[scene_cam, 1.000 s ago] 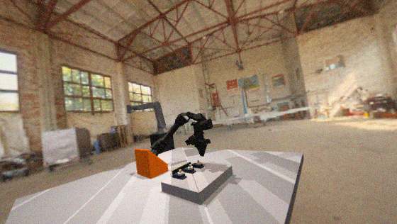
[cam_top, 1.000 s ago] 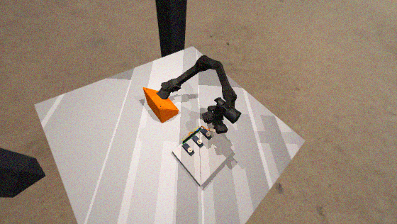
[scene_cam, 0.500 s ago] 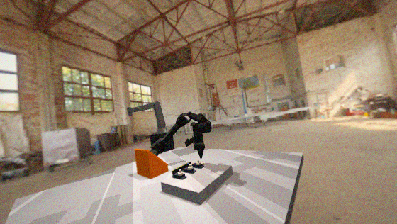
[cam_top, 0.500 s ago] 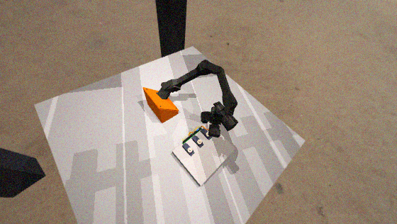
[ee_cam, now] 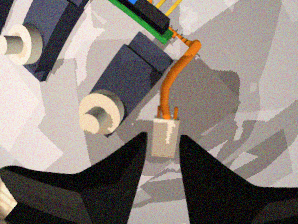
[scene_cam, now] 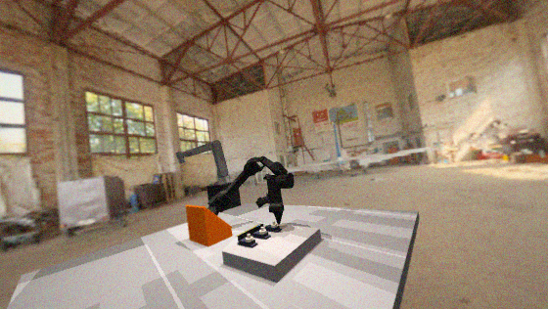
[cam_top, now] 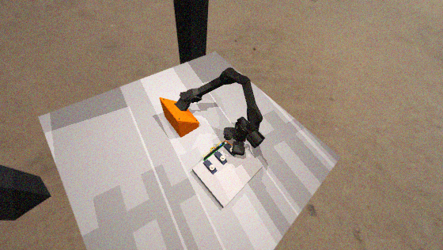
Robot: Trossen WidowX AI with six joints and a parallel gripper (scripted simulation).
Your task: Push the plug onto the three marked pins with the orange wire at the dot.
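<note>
Right now the pin row is 11 cm to the right of my gripper tip and 6 cm behind it. Round my gripper tip: grey printed holder (13 cm to the right, 9 cm ahead, 4 cm below).
</note>
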